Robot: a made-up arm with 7 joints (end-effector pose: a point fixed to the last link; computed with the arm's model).
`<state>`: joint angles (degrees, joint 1 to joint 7).
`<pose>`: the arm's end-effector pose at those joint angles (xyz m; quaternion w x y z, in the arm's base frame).
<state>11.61 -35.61 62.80 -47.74 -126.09 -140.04 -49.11</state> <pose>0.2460 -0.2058 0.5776 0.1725 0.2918 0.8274 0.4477</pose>
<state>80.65 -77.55 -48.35 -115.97 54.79 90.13 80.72</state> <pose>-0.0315 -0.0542 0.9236 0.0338 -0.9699 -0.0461 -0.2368</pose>
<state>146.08 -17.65 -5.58 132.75 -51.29 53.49 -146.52</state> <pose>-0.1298 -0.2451 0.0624 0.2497 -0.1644 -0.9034 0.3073</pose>
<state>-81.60 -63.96 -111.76 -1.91 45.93 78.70 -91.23</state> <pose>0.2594 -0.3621 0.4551 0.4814 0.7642 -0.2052 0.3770</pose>
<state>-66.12 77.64 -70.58 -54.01 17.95 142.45 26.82</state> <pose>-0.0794 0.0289 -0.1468 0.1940 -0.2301 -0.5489 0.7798</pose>
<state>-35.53 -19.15 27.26 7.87 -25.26 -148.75 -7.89</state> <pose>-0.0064 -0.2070 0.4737 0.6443 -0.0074 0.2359 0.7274</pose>
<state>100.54 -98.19 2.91 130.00 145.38 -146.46 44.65</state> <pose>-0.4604 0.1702 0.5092 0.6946 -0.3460 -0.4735 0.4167</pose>
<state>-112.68 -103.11 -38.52 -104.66 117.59 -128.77 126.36</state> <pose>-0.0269 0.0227 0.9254 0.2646 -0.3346 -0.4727 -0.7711</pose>
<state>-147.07 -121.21 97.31 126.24 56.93 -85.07 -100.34</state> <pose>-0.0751 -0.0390 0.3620 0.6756 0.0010 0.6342 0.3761</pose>
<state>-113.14 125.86 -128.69 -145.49 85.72 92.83 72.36</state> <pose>-0.0314 0.2110 -0.2460 0.8444 0.0408 0.3858 0.3695</pose>
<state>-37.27 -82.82 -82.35 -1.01 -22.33 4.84 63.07</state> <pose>0.2844 -0.0967 0.7486 0.4256 0.3672 -0.8233 0.0787</pose>
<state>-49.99 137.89 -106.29 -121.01 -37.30 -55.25 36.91</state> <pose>0.1842 -0.0446 -0.1198 0.5565 0.5965 -0.5629 -0.1328</pose>
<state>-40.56 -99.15 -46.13 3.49 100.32 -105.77 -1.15</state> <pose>0.0899 -0.0392 0.2849 0.0974 0.7551 0.6386 0.1120</pose>
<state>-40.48 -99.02 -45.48 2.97 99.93 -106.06 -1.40</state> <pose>0.0884 -0.0422 0.2874 0.0969 0.7600 0.6334 0.1088</pose>
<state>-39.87 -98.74 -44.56 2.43 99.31 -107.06 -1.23</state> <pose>0.0881 -0.0457 0.2899 0.0957 0.7682 0.6247 0.1021</pose>
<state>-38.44 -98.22 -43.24 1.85 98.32 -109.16 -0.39</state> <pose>0.0899 -0.0502 0.2924 0.0933 0.7811 0.6110 0.0891</pose>
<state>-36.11 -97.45 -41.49 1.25 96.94 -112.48 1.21</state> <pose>0.0937 -0.0563 0.2943 0.0900 0.7985 0.5913 0.0684</pose>
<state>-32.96 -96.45 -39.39 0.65 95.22 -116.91 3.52</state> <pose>0.0994 -0.0643 0.2952 0.0860 0.8186 0.5666 0.0389</pose>
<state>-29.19 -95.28 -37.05 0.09 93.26 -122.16 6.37</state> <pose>0.1061 -0.0742 0.2946 0.0820 0.8389 0.5380 0.0011</pose>
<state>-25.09 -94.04 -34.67 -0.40 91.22 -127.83 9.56</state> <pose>0.1129 -0.0855 0.2925 0.0789 0.8567 0.5079 -0.0432</pose>
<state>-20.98 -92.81 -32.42 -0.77 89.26 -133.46 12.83</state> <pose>0.1190 -0.0971 0.2890 0.0772 0.8699 0.4787 -0.0902</pose>
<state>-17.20 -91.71 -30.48 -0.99 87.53 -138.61 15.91</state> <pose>0.1241 -0.1080 0.2849 0.0770 0.8781 0.4524 -0.1352</pose>
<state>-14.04 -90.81 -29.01 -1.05 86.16 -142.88 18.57</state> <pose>0.1280 -0.1167 0.2808 0.0777 0.8818 0.4316 -0.1738</pose>
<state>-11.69 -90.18 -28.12 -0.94 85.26 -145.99 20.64</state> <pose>0.1310 -0.1222 0.2770 0.0789 0.8821 0.4180 -0.2022</pose>
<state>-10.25 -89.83 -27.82 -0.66 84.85 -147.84 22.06</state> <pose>0.1334 -0.1240 0.2735 0.0795 0.8808 0.4122 -0.2191</pose>
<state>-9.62 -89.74 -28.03 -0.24 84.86 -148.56 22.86</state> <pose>0.1352 -0.1224 0.2705 0.0792 0.8787 0.4134 -0.2252</pose>
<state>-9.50 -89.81 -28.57 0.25 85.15 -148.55 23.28</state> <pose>0.1369 -0.1186 0.2677 0.0785 0.8762 0.4192 -0.2246</pose>
